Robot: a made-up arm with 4 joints.
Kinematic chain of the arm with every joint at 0, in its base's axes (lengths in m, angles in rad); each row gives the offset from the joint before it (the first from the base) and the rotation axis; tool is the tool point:
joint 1: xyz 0 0 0.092 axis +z
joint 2: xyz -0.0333 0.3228 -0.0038 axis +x
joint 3: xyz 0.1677 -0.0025 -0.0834 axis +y
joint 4: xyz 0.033 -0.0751 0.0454 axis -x
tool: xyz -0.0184 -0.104 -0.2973
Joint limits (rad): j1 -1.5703..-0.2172 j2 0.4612..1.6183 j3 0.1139..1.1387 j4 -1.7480..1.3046
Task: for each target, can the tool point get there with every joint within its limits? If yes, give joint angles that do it. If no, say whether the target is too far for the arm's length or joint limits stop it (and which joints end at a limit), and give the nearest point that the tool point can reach.
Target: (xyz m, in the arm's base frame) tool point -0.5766 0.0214 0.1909
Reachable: no: joint limits stop it (at a limit: joint 1, joint 2, joint 3, joint 4) | nearest point -0.0200 -0.1566 -0.1022 | short by 0.654 m
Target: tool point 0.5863 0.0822 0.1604
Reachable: yes | joints -1.4251 1.5142 0.6898 -0.8874
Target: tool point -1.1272 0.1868 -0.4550
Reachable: no: too far | nearest point -0.0310 0.2527 -0.1768 | short by 1.133 m
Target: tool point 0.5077 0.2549 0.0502
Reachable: yes | joints -1.1296 0.9022 0.9143 -1.0233
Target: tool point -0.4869 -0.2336 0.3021
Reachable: no: joint limits stop it (at a limit: joint 1, joint 2, joint 3, joint 4) | nearest point -0.0200 -0.1566 -0.1022 | short by 0.622 m
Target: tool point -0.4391 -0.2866 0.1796
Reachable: no: joint limits stop it (at a limit: joint 1, joint 2, joint 3, joint 4) | nearest point -0.0200 -0.1566 -0.1022 | short by 0.522 m
